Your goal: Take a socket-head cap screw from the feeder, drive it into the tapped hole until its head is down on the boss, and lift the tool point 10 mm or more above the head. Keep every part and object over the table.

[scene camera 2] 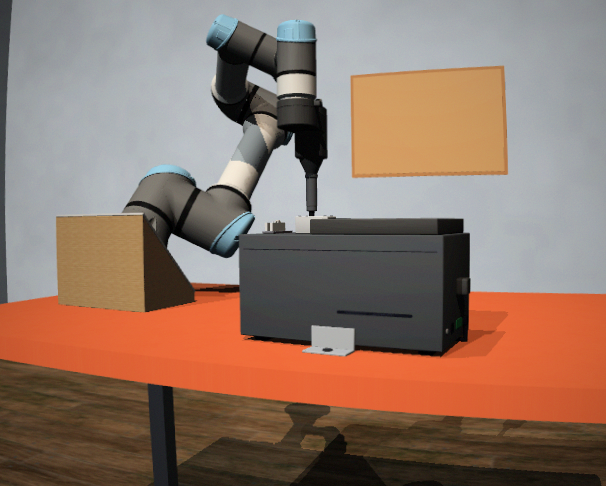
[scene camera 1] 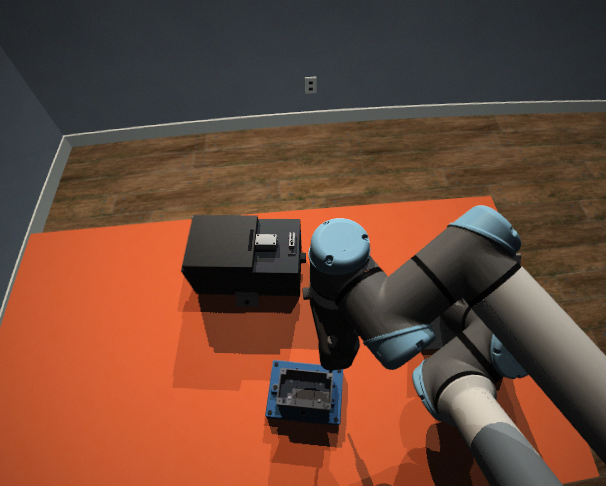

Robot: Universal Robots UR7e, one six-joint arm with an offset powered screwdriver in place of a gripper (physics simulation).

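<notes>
The black screw feeder [scene camera 1: 220, 243] [scene camera 2: 344, 283] stands on the orange table, with a light block [scene camera 1: 265, 239] [scene camera 2: 303, 224] on its top. The open grey housing [scene camera 1: 305, 406] sits on a blue fixture plate [scene camera 1: 271, 416]; the feeder hides both in scene camera 2. My screwdriver [scene camera 1: 337, 360] [scene camera 2: 311, 212] points straight down, with its lower end by the housing's back right corner in scene camera 1. In scene camera 2 its thin dark bit shows behind the feeder's top. The bit's end, any screw on it and the tapped hole under it are hidden.
A wedge-shaped block with a wooden face [scene camera 2: 101, 260] stands by the arm's base. A small slotted part [scene camera 1: 291, 239] [scene camera 2: 274, 226] is on the feeder's top. A light angle bracket [scene camera 2: 332, 338] stands at the feeder's side. The arm reaches over the table's right part in scene camera 1.
</notes>
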